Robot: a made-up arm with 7 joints. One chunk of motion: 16 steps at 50 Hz.
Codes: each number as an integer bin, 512 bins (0 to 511) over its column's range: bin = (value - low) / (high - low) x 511, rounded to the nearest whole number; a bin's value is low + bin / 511 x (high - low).
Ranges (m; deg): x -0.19..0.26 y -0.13..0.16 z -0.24..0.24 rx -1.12..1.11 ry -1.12..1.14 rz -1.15..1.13
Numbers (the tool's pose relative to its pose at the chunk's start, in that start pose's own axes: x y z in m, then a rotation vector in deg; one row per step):
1: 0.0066 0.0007 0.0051 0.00 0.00 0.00
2: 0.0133 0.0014 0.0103 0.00 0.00 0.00
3: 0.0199 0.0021 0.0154 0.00 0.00 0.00
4: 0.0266 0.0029 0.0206 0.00 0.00 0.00
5: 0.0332 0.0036 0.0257 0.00 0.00 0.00
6: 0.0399 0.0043 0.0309 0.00 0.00 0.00
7: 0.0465 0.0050 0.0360 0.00 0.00 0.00
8: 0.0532 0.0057 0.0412 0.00 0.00 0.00
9: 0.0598 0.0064 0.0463 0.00 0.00 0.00
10: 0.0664 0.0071 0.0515 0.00 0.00 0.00
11: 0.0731 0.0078 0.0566 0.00 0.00 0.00
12: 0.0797 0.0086 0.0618 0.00 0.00 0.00
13: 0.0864 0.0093 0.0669 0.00 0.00 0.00
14: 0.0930 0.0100 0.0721 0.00 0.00 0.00
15: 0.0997 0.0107 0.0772 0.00 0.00 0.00
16: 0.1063 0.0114 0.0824 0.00 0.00 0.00
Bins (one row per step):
1: 223 230 261 257 253 258
2: 231 232 266 257 253 258
3: 238 233 272 257 253 258
4: 246 234 277 257 253 258
5: 253 235 283 257 253 258
6: 261 237 288 257 253 258
7: 269 238 294 257 253 258
8: 276 239 299 257 253 258
9: 284 240 305 257 253 258
10: 291 242 310 257 253 258
11: 299 243 316 257 253 258
12: 306 244 321 257 253 258
13: 314 245 327 257 253 258
14: 321 247 332 257 253 258
15: 329 248 338 257 253 258
16: 336 249 343 257 253 258

